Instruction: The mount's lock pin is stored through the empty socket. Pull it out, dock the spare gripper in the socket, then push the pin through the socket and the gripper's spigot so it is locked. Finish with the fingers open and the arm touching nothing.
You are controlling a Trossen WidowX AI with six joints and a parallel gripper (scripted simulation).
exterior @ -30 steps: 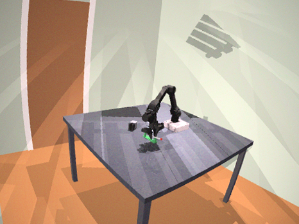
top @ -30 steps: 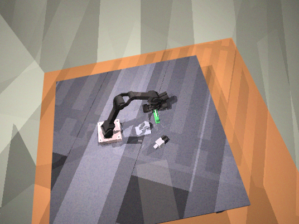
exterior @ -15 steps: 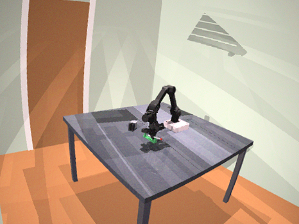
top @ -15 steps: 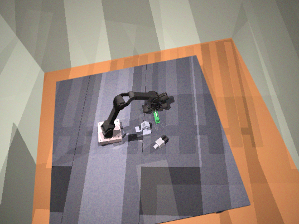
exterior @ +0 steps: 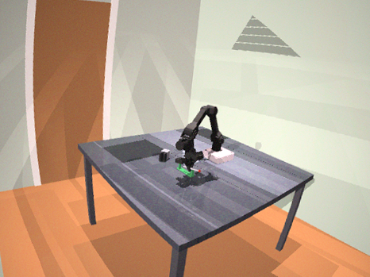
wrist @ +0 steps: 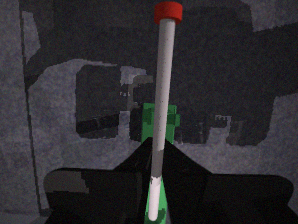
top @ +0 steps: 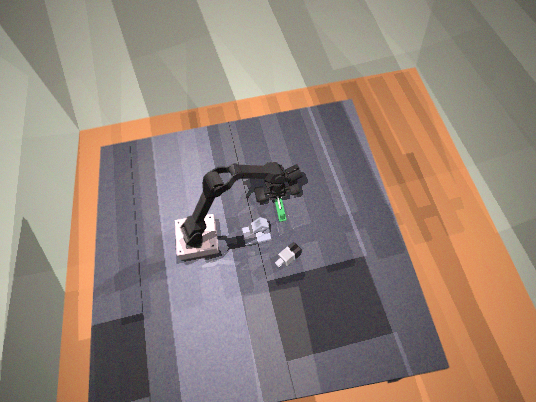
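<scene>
The green bracket is 40 mm to the right of my gripper tip and 10 mm ahead of it. Round my gripper tip: spare gripper (280 mm to the right, 20 mm ahead, 10 mm above); then grey mount (160 mm to the right, 80 mm behind, 30 mm above).
</scene>
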